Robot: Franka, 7 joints.
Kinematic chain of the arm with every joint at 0, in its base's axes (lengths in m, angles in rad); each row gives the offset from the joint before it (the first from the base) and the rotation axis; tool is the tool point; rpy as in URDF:
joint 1: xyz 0 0 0.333 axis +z
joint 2: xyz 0 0 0 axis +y
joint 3: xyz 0 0 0.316 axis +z
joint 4: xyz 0.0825 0 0 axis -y
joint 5: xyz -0.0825 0 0.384 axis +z
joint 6: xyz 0 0 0 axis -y
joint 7: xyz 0.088 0 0 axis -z
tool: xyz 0 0 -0.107 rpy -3.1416 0 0
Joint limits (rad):
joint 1: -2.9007..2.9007
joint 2: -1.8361..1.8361
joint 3: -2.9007..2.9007
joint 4: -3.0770..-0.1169
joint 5: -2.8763..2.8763
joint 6: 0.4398..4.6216
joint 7: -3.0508..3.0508
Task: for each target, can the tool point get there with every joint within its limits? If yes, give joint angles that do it. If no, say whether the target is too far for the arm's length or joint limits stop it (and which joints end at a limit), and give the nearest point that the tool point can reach.
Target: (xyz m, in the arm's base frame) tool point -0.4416 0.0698 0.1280
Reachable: yes | joints 1.4319 -1.5160 1.9874 -2.4130 -1.6696 2.4962 0.9419
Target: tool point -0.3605 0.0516 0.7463
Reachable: yes | joints -1.1131 -1.3620 -0.8588 -1.5627 0.5936 0.8622 2.2627
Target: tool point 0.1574 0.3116 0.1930
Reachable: yes | joints -0.8787 -0.6111 1.9001 -2.4437 -2.4156 3.5220 0.9978
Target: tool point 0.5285 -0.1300 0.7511
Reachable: yes | joints -1.8094 0.4916 2.0713 -1.5887 -1.3453 1.7325 2.5618
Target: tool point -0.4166 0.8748 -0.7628
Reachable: no: too far | nearest point -0.2571 0.5398 -0.2577 | short by 0.627 m
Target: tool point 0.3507 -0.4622 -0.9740
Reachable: no: too far | nearest point 0.2519 -0.3320 -0.3438 | short by 0.651 m
